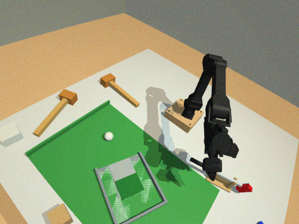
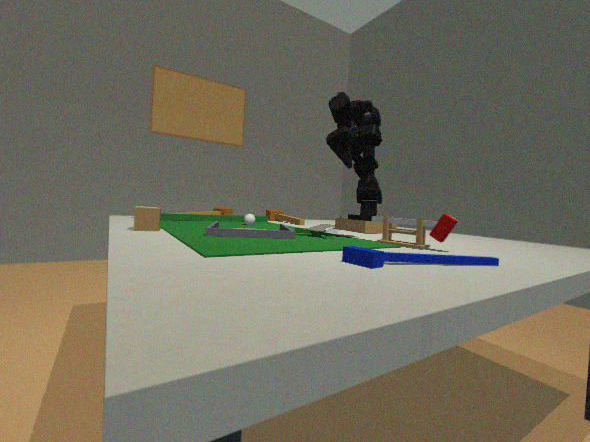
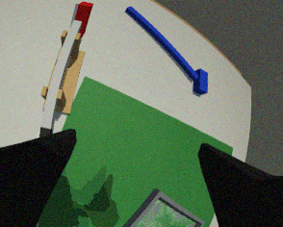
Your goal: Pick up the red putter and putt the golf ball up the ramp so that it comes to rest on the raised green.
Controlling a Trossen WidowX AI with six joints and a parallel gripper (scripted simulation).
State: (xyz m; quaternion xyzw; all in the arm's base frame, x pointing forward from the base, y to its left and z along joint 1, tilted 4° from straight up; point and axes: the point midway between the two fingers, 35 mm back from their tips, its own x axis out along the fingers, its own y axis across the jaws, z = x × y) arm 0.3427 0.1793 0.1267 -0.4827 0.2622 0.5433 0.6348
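Right now the wooden rack is 9 cm behind my gripper tip, 9 cm to the left of it and 14 cm below it. From my gripper tip the other things lie so: blue mallet: 13 cm ahead, 23 cm to the left, 16 cm below; then green mat: 12 cm ahead, 30 cm to the right, 17 cm below; then golf ball: 1 cm ahead, 47 cm to the right, 15 cm below.
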